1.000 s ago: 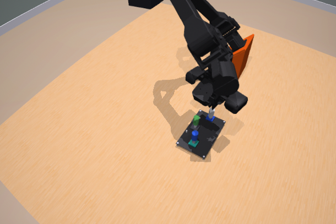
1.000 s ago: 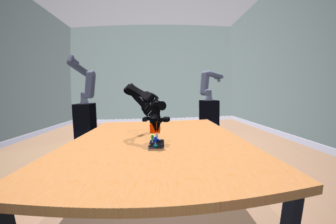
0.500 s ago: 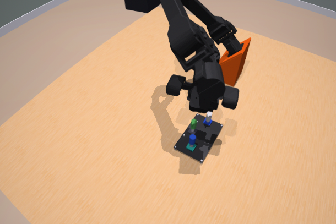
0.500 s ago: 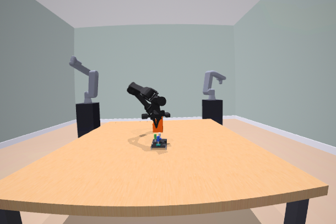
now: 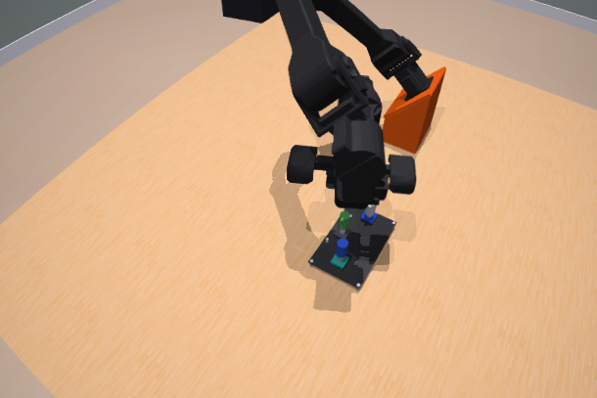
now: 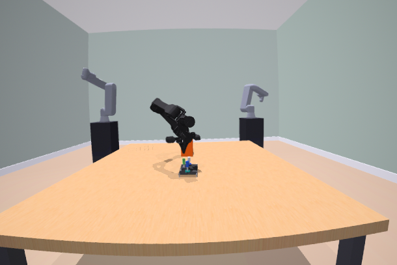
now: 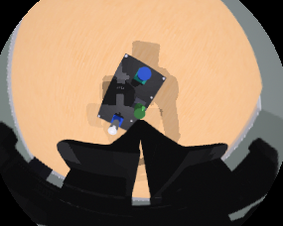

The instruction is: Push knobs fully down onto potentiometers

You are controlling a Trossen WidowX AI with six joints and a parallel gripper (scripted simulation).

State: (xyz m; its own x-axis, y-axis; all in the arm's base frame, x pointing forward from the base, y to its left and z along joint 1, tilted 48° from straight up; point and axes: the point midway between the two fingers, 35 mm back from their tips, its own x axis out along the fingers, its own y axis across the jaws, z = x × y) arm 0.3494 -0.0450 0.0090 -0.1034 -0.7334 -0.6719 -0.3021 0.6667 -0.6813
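Now: gripper tip 4 cm above the green knob. Also, from my gripper tip: blue potentiometer: 6 cm behind, 3 cm to the left, 6 cm below.
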